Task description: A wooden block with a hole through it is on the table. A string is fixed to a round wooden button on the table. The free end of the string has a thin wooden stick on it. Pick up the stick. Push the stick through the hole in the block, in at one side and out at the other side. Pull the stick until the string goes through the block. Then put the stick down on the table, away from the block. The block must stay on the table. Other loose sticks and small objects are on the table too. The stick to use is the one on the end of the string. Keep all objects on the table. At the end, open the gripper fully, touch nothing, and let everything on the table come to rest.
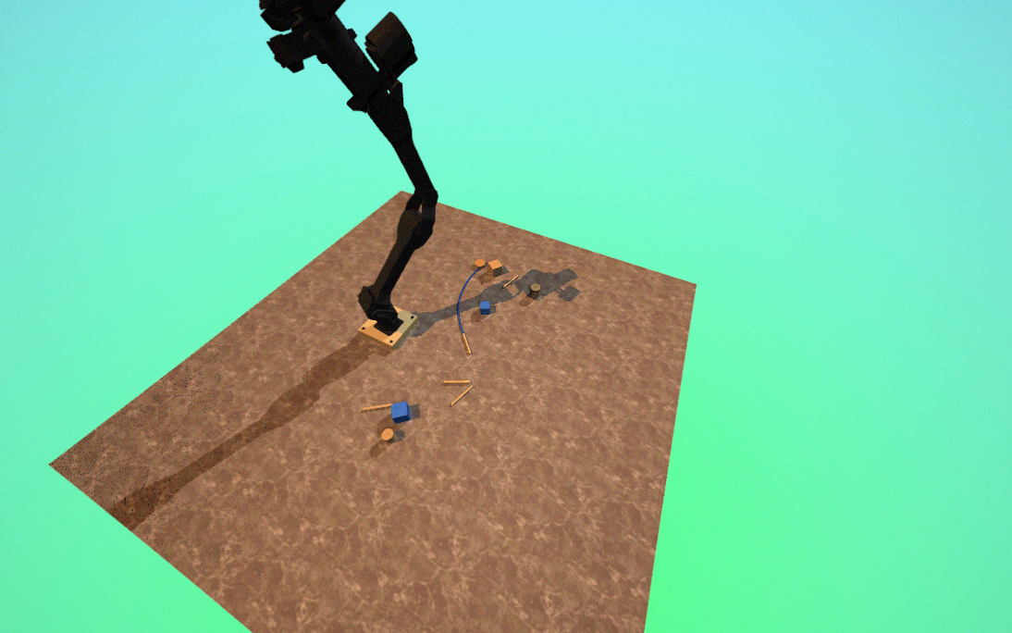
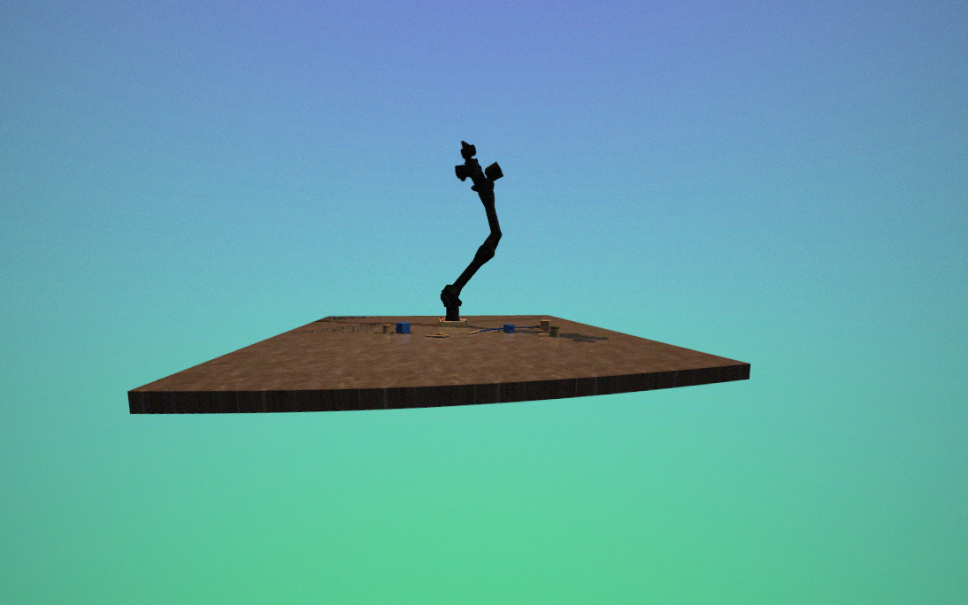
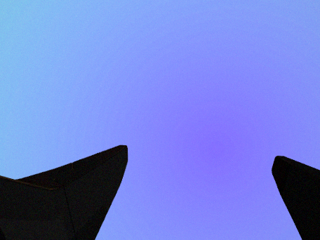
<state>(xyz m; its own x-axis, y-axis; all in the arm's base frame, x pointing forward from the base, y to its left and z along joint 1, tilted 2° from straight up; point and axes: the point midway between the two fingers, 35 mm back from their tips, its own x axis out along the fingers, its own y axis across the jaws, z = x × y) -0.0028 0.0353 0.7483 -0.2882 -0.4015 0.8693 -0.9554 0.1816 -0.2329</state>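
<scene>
My gripper tip is now 790 mm above the blue block, 210 mm short of it and 180 mm to the right of it. The rest, counted from my gripper tip: round wooden button (800 mm below, 350 mm to the left, 70 mm ahead); then small wooden cylinder (780 mm below, 330 mm to the left, 310 mm ahead).
</scene>
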